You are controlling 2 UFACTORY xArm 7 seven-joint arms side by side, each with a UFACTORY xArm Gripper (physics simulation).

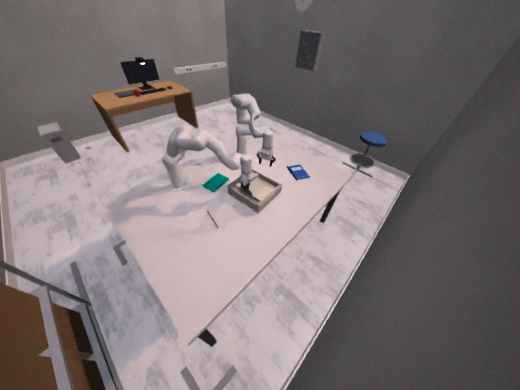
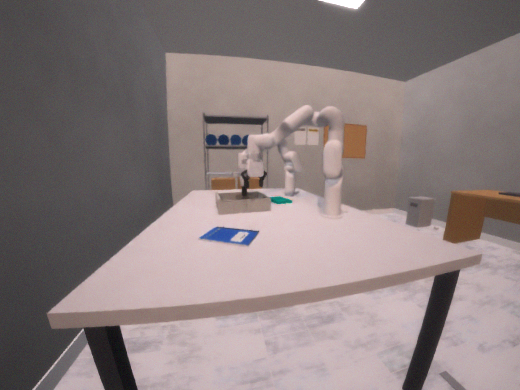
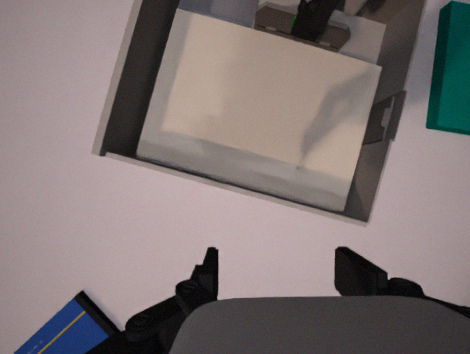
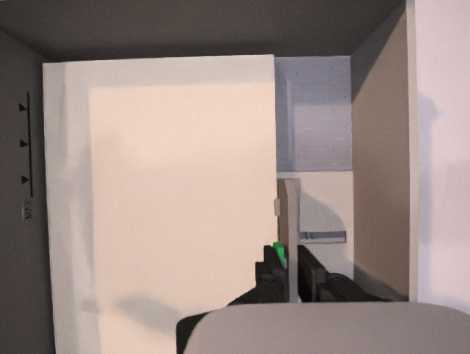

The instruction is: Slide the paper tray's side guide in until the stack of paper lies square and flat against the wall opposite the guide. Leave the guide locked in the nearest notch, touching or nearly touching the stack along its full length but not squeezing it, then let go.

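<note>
The paper tray holds a cream paper stack. The stack looks flat, its far edge along or very near the wall opposite the guide. The grey-brown side guide stands upright at the stack's other edge, touching or nearly touching. My right gripper is shut on the guide, beside its green tab. Its fingers hide part of the guide; the notch is hidden. My left gripper is open and empty, above and outside the tray.
A blue notebook lies on the table near the tray. A teal book lies on the tray's other side. A thin brown stick lies farther off. The tray walls rise around the right gripper.
</note>
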